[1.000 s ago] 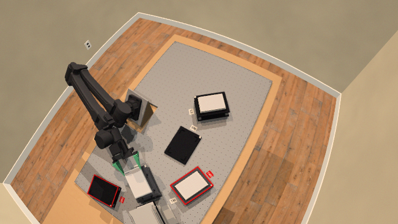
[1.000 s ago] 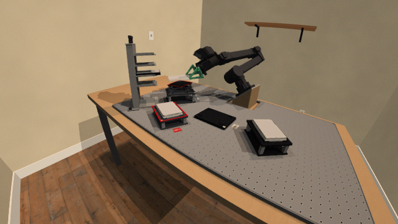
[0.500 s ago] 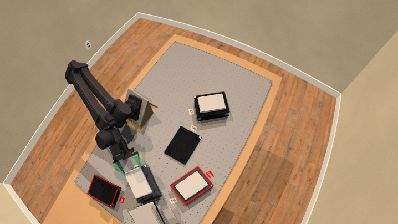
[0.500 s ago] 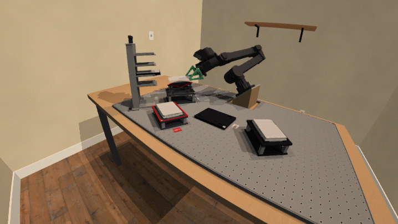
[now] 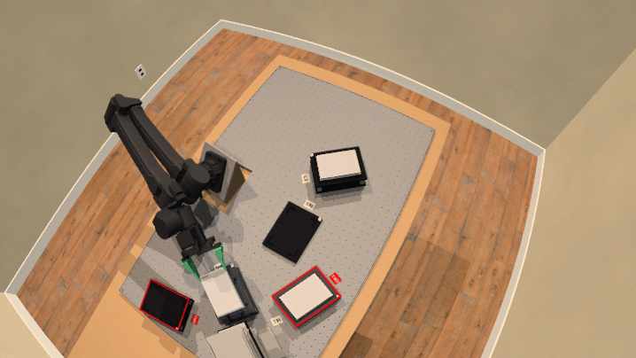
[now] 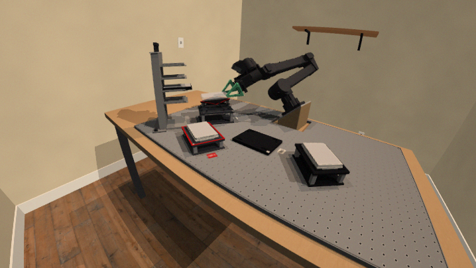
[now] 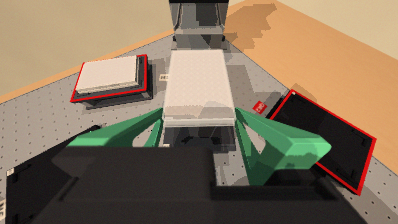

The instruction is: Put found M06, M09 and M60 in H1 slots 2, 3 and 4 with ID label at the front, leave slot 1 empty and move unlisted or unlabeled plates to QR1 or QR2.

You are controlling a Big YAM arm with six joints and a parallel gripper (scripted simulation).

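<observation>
Right now the grey regrip nest is 80 mm below my hand, 40 mm ahead of it and 30 mm to the right of it. The rest, counted from my hand: H1 deck label (200 mm ahead, 130 mm below, 20 mm to the right); dark plate (190 mm ahead, 130 mm to the right, 40 mm above); red-edged quarantine nest (190 mm to the right, 130 mm behind, 100 mm below).
</observation>
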